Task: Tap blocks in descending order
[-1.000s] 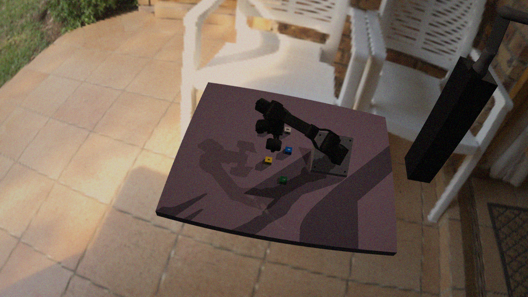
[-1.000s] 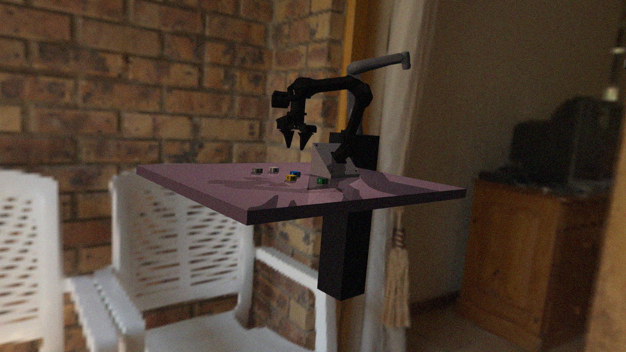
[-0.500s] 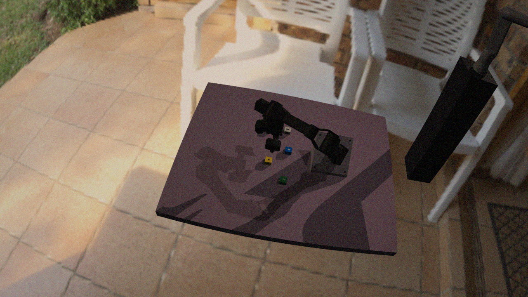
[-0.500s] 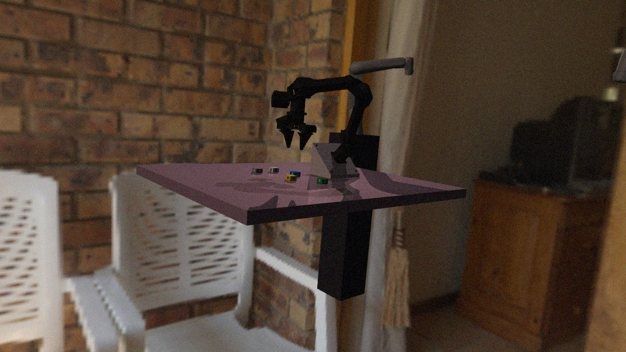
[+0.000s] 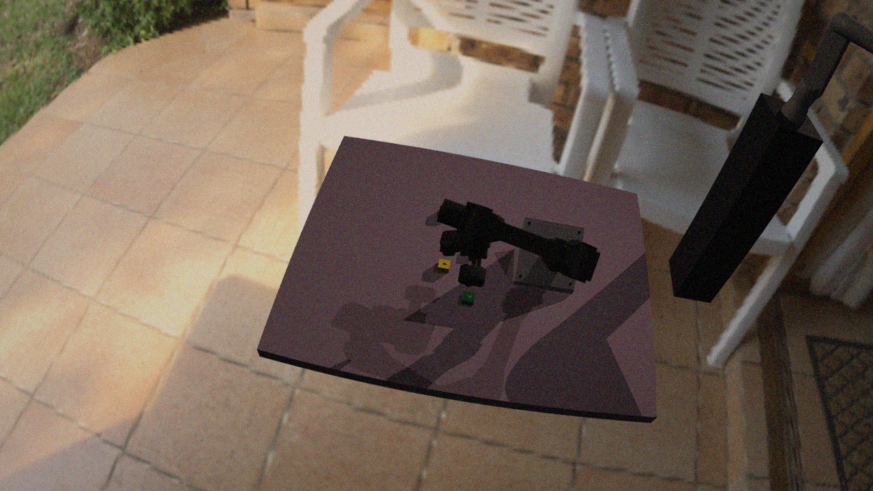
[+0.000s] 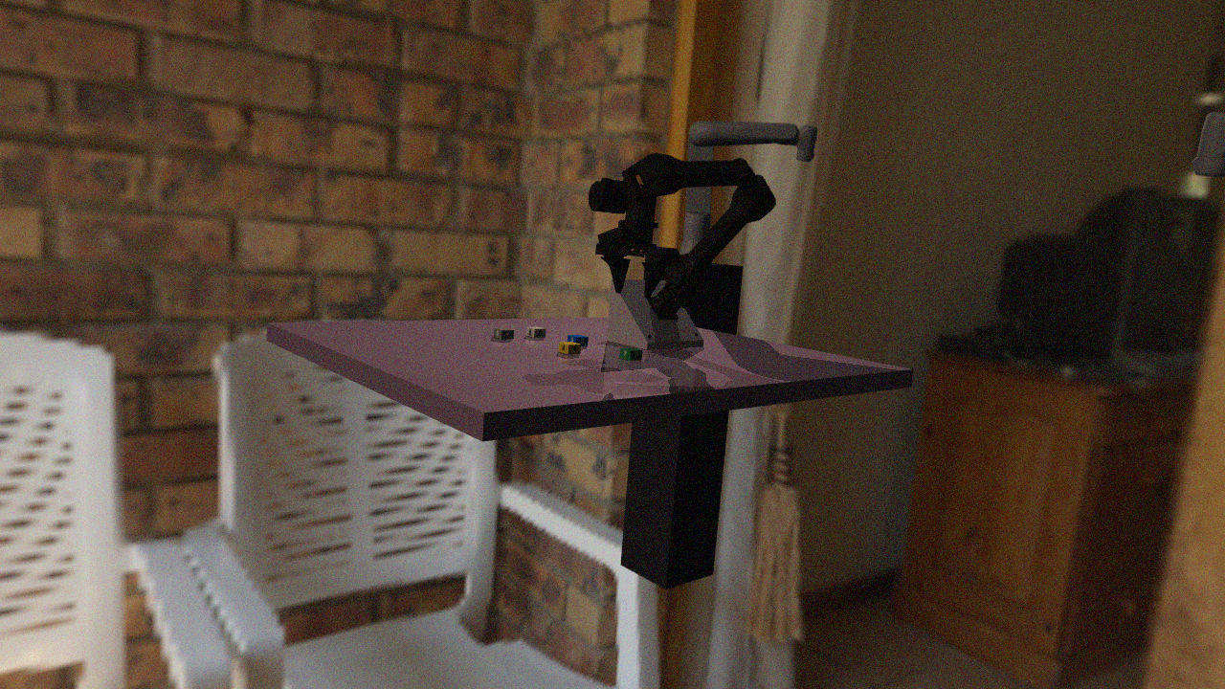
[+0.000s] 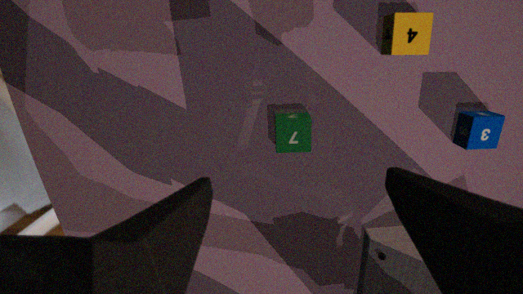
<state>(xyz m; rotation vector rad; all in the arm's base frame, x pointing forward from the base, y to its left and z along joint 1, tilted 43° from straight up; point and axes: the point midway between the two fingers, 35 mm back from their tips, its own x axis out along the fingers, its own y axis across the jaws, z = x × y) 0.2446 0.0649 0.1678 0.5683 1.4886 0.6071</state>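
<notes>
My gripper tip is now 310 mm to the left of the grey block, 120 mm above it and 90 mm short of it. The rest, counted from my gripper tip: blue block (190 mm to the right, 120 mm below, 20 mm behind); then green block (120 mm below, 10 mm to the right, 10 mm behind); then yellow block (120 mm below, 100 mm to the right, 70 mm ahead).
</notes>
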